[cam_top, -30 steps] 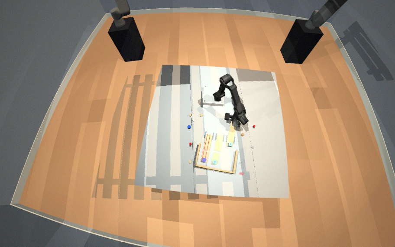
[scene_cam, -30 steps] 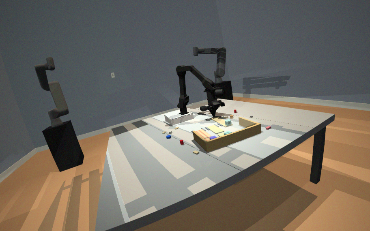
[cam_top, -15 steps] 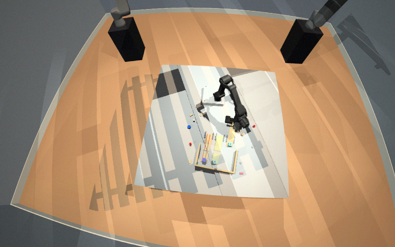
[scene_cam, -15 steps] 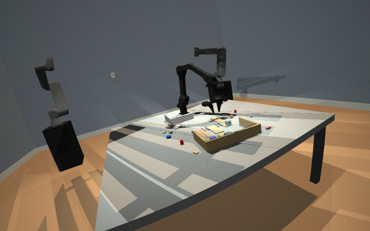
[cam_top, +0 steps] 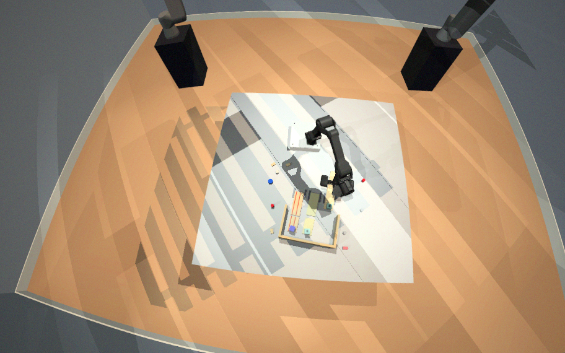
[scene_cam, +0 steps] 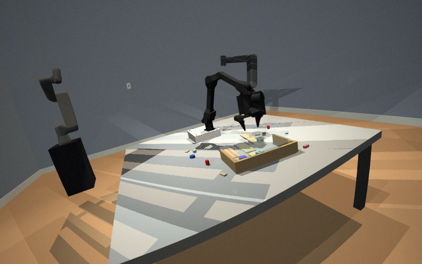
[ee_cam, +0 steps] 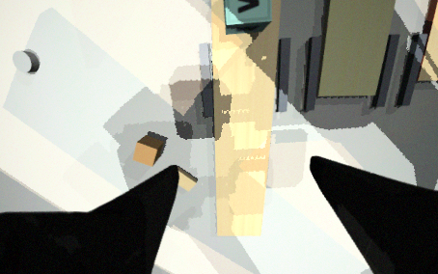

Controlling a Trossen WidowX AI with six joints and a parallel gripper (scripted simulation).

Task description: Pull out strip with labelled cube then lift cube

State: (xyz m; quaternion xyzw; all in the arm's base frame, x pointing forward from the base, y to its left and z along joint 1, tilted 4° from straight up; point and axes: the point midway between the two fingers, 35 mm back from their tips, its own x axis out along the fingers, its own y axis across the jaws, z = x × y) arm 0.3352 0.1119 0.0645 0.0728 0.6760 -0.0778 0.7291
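The tan strip lies 6 cm below my gripper tip and 1 cm behind it. The rest, counted from my gripper tip: tan block: 9 cm to the left, 5 cm below, 1 cm ahead; then blue disc: 38 cm to the right, 8 cm behind, 6 cm below.
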